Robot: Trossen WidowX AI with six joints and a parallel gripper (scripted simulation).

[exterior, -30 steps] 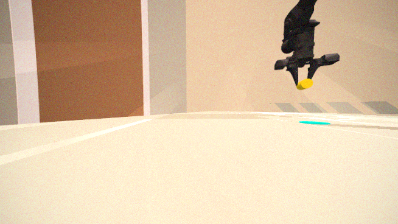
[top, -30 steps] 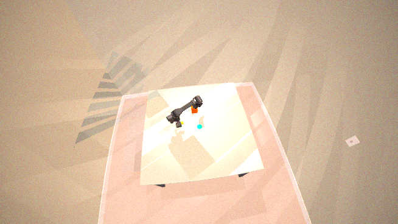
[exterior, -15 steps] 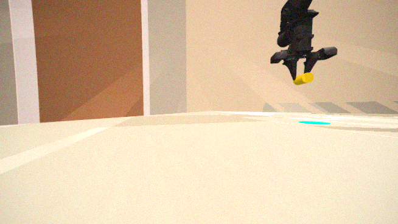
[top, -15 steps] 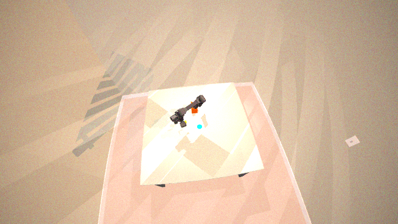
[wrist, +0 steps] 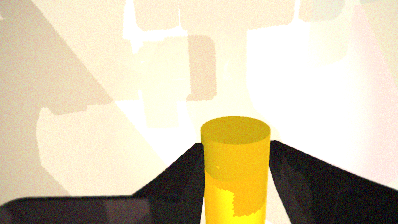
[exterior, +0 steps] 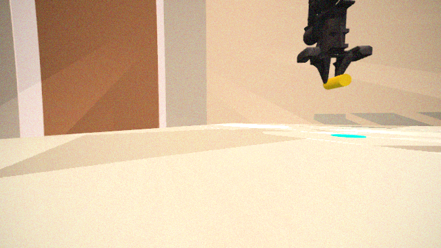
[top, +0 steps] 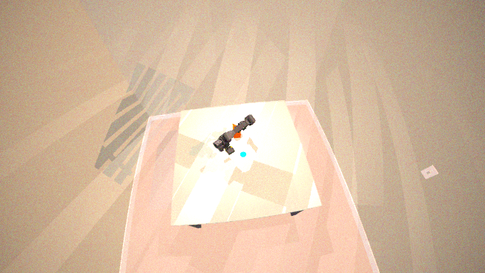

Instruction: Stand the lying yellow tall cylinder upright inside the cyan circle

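My gripper tip is 150 mm to the right of the cyan circle and 150 mm above it. Round my gripper tip: yellow cylinder: 10 mm behind, 20 mm to the left.
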